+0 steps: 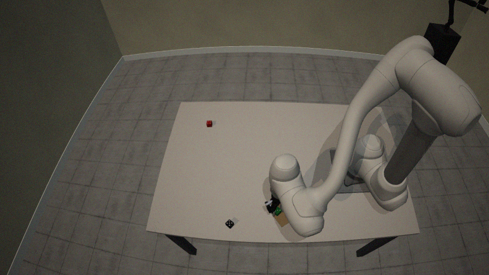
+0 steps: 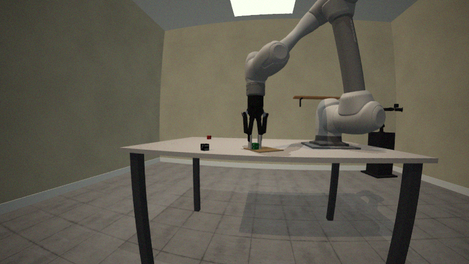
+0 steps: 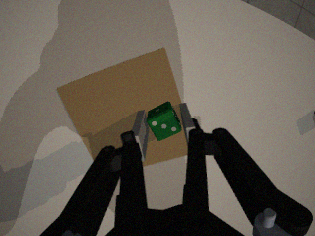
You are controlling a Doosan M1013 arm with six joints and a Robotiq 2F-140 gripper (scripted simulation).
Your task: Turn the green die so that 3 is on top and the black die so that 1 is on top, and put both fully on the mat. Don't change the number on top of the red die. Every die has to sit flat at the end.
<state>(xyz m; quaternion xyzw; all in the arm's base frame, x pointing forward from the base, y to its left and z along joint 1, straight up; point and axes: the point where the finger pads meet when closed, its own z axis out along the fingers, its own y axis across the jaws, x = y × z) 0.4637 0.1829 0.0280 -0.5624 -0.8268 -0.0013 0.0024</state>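
The green die lies 2 cm below my hand. Also, from my hand: red die (34 cm ahead, 59 cm to the right, 2 cm below); black die (23 cm ahead, 5 cm to the left, 2 cm below); tan mat (4 cm behind, 2 cm to the right, 4 cm below).
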